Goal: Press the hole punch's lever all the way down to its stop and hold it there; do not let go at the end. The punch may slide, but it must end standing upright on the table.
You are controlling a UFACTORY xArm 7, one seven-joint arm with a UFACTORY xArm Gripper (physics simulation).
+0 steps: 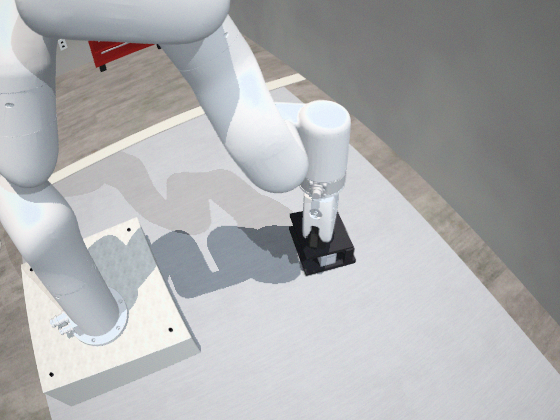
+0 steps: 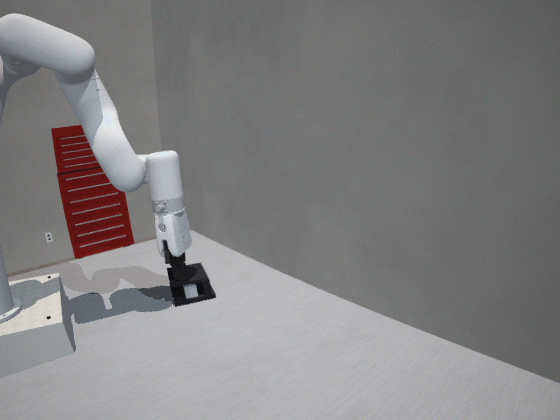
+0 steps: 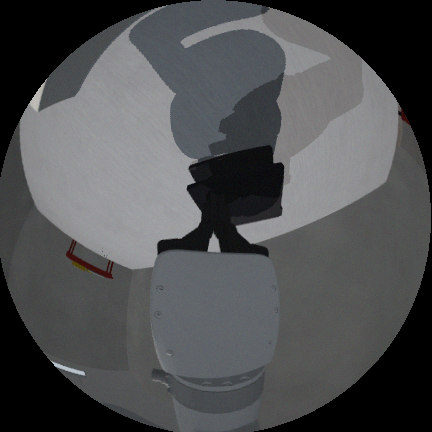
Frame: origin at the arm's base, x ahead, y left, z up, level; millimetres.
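Seen in the pictures: gripper, between the fingertips: (image 1: 317, 244) (image 2: 181, 278) (image 3: 214, 201); arm's base, origin of its link: (image 1: 98, 316).
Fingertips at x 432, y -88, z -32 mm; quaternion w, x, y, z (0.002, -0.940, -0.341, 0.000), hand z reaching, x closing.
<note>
Offsets run from my fingertips to a thing's middle. "*": to the spot under its first point. Level surfaces: height alone.
The black hole punch @(dz -29, dx +32, dy +21 mm) (image 1: 344, 239) (image 2: 199, 272) (image 3: 252, 175) stands upright on the table @(dz -58 mm) (image 1: 400, 325) (image 2: 300, 360) (image 3: 115, 165). Its lever lies low and nearly level over the base, with a pale metal block @(* dz -28, dx +7, dy -26 mm) (image 1: 328, 259) (image 2: 191, 291) showing between them at one end. My gripper (image 1: 314, 244) (image 2: 180, 274) (image 3: 214, 201) is shut and empty, pointing down, with its fingertips on top of the lever, towards its raised-edge side away from the pale block. The dark fingers blend with the black lever, so the exact contact and whether the lever is at its stop cannot be told.
The pale mounting block (image 1: 170, 352) (image 2: 35, 345) of the arm stands to the left of the punch. A red cabinet (image 1: 120, 54) (image 2: 97, 212) is in the background. A grey wall (image 1: 450, 100) (image 2: 375, 150) rises beyond the right table edge.
</note>
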